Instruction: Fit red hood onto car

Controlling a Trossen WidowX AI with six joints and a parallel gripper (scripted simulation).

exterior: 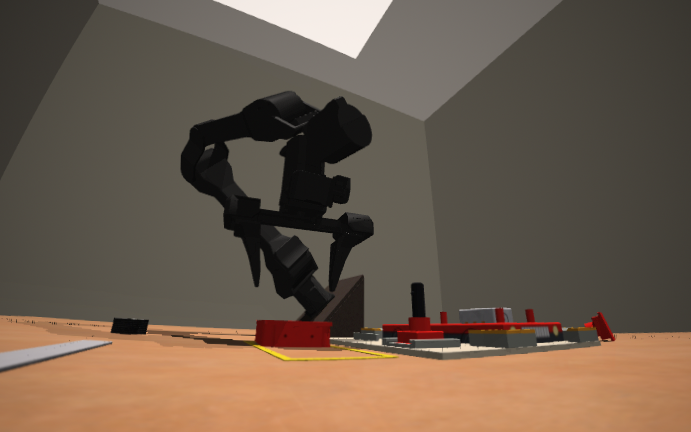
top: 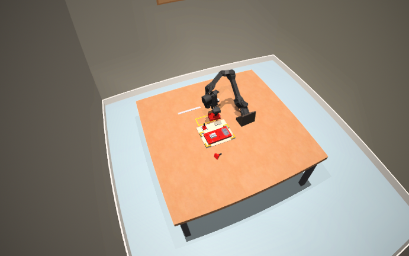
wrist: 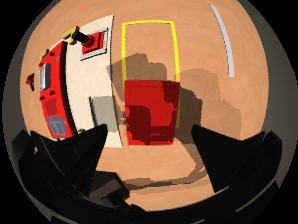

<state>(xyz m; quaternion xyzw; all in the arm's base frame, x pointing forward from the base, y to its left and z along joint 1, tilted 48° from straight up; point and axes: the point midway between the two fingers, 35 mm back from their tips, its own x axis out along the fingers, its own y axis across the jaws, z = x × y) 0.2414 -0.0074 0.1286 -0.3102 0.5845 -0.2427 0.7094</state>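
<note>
My gripper tip is 5 cm above the red hood. Round my gripper tip: jig (19 cm to the left, 5 cm below, 4 cm ahead); then strip (18 cm ahead, 15 cm to the right, 6 cm below); then grey engine block (22 cm to the left, 7 cm ahead, 4 cm below).
</note>
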